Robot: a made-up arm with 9 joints. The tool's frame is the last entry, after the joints.
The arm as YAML. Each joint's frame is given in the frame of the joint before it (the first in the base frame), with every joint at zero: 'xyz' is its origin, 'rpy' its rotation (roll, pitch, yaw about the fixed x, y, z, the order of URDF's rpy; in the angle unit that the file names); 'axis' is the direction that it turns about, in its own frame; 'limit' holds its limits. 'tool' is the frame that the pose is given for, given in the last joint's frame.
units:
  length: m
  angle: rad
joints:
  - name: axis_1
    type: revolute
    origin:
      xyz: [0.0, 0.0, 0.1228]
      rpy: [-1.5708, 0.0, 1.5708]
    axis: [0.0, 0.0, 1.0]
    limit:
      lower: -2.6
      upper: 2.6
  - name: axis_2
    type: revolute
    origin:
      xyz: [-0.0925, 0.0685, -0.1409]
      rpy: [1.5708, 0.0, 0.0]
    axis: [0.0, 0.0, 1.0]
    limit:
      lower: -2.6
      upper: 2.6
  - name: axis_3
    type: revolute
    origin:
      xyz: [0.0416, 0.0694, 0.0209]
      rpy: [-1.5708, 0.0, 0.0]
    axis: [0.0, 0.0, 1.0]
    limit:
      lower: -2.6
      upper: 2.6
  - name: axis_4
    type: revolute
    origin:
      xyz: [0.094, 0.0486, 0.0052]
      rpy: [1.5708, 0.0, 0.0]
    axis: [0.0, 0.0, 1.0]
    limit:
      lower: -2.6
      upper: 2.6
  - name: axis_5
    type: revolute
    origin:
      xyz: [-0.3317, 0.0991, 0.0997]
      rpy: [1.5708, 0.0, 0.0]
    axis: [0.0, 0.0, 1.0]
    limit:
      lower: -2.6
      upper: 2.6
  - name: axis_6
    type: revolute
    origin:
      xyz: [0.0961, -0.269, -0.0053]
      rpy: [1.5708, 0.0, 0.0]
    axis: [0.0, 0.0, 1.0]
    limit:
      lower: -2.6
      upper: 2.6
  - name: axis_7
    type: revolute
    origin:
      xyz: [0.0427, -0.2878, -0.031]
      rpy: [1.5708, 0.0, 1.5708]
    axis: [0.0, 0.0, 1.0]
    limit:
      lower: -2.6
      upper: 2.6
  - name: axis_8
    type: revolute
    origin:
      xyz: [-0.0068, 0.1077, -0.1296]
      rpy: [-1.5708, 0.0, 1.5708]
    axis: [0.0, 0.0, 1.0]
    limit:
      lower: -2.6
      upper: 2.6
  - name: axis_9
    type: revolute
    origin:
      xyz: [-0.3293, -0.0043, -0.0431]
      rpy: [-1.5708, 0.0, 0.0]
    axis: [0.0, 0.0, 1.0]
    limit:
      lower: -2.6
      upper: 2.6
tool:
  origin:
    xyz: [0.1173, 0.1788, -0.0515]
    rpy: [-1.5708, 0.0, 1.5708]
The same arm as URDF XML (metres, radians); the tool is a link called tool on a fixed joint. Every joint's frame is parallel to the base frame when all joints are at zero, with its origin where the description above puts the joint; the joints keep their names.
<robot name="arm">
  <joint name="axis_1" type="revolute">
    <parent link="base_link"/>
    <child link="link1"/>
    <origin xyz="0 0 0.1228"/>
    <axis xyz="-1 0 0"/>
    <limit lower="-2.6" upper="2.6"/>
  </joint>
  <joint name="axis_2" type="revolute">
    <parent link="link1"/>
    <child link="link2"/>
    <origin xyz="0.1409 -0.0925 -0.0685"/>
    <axis xyz="0 0 1"/>
    <limit lower="-2.6" upper="2.6"/>
  </joint>
  <joint name="axis_3" type="revolute">
    <parent link="link2"/>
    <child link="link3"/>
    <origin xyz="-0.0694 0.0416 0.0209"/>
    <axis xyz="-1 0 0"/>
    <limit lower="-2.6" upper="2.6"/>
  </joint>
  <joint name="axis_4" type="revolute">
    <parent link="link3"/>
    <child link="link4"/>
    <origin xyz="-0.0052 0.094 -0.0486"/>
    <axis xyz="0 0 1"/>
    <limit lower="-2.6" upper="2.6"/>
  </joint>
  <joint name="axis_5" type="revolute">
    <parent link="link4"/>
    <child link="link5"/>
    <origin xyz="-0.0991 -0.3317 0.0997"/>
    <axis xyz="1 0 0"/>
    <limit lower="-2.6" upper="2.6"/>
  </joint>
  <joint name="axis_6" type="revolute">
    <parent link="link5"/>
    <child link="link6"/>
    <origin xyz="-0.0053 0.0961 -0.269"/>
    <axis xyz="0 0 -1"/>
    <limit lower="-2.6" upper="2.6"/>
  </joint>
  <joint name="axis_7" type="revolute">
    <parent link="link6"/>
    <child link="link7"/>
    <origin xyz="-0.2878 0.0427 0.031"/>
    <axis xyz="0 1 0"/>
    <limit lower="-2.6" upper="2.6"/>
  </joint>
  <joint name="axis_8" type="revolute">
    <parent link="link7"/>
    <child link="link8"/>
    <origin xyz="-0.0068 -0.1296 -0.1077"/>
    <axis xyz="-1 0 0"/>
    <limit lower="-2.6" upper="2.6"/>
  </joint>
  <joint name="axis_9" type="revolute">
    <parent link="link8"/>
    <child link="link9"/>
    <origin xyz="0.0431 0.0043 0.3293"/>
    <axis xyz="0 -1 0"/>
    <limit lower="-2.6" upper="2.6"/>
  </joint>
  <joint name="tool_fixed" type="fixed">
    <parent link="link9"/>
    <child link="tool"/>
    <origin xyz="0.1788 0.0515 -0.1173" rpy="0 0 0"/>
  </joint>
  <link name="base_link"/>
  <link name="link1"/>
  <link name="link2"/>
  <link name="link3"/>
  <link name="link4"/>
  <link name="link5"/>
  <link name="link6"/>
  <link name="link7"/>
  <link name="link8"/>
  <link name="link9"/>
  <link name="tool"/>
</robot>

